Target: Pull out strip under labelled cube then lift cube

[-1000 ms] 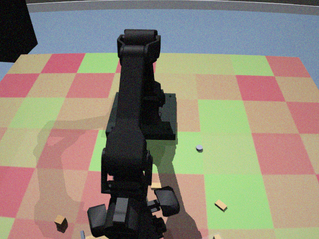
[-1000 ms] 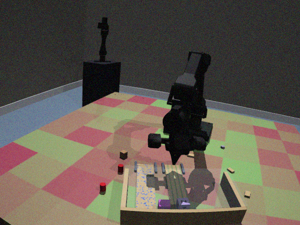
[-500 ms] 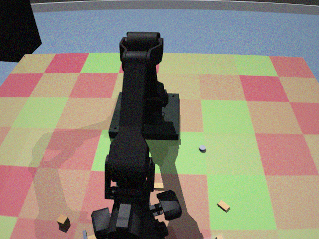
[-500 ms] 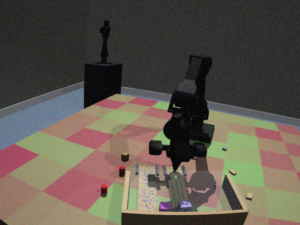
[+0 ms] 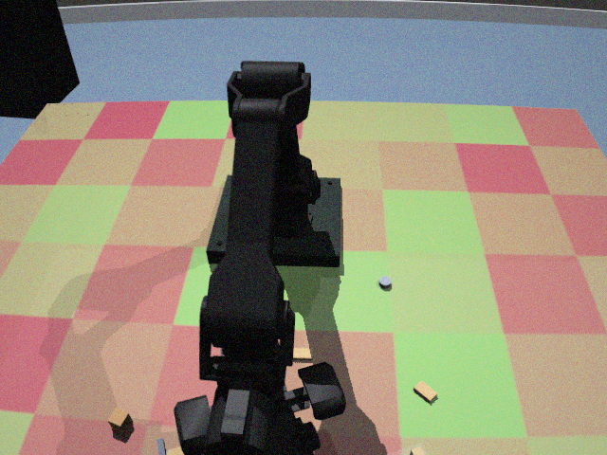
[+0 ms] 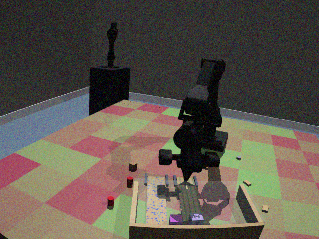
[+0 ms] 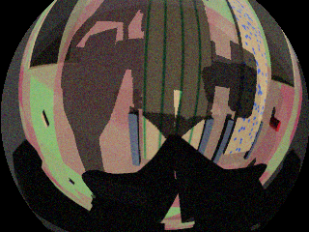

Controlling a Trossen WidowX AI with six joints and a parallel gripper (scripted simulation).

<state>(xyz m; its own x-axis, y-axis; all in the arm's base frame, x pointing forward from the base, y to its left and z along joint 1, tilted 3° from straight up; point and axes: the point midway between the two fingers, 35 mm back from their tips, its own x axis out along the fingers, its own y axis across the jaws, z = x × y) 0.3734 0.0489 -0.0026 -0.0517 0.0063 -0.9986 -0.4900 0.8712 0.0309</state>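
Right now the striped strip is 90 mm ahead of my gripper tip and 50 mm to the left of it. The rest, counted from my gripper tip: tan cube: 20 mm ahead, 190 mm to the right.
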